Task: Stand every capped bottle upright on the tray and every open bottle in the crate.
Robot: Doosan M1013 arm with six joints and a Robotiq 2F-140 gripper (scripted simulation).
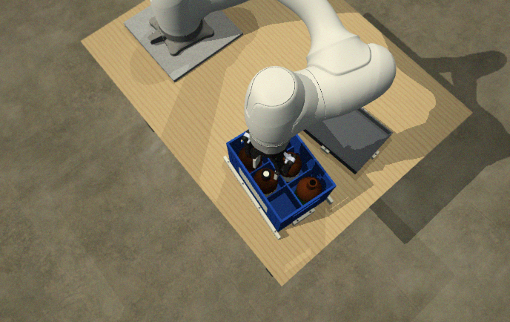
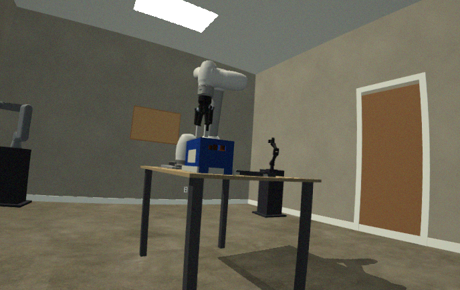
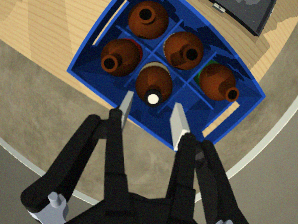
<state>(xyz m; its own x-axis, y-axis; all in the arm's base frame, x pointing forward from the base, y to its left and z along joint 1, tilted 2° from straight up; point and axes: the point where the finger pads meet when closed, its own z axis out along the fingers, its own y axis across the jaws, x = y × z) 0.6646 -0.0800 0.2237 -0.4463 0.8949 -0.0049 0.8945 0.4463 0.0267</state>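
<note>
My hand is 140 mm above the capped bottle. Round my hand: blue crate (40 mm to the left, 140 mm below); then dark grey tray (20 mm behind, 330 mm to the left, 210 mm below); then uncapped bottle (90 mm to the left, 140 mm below).
</note>
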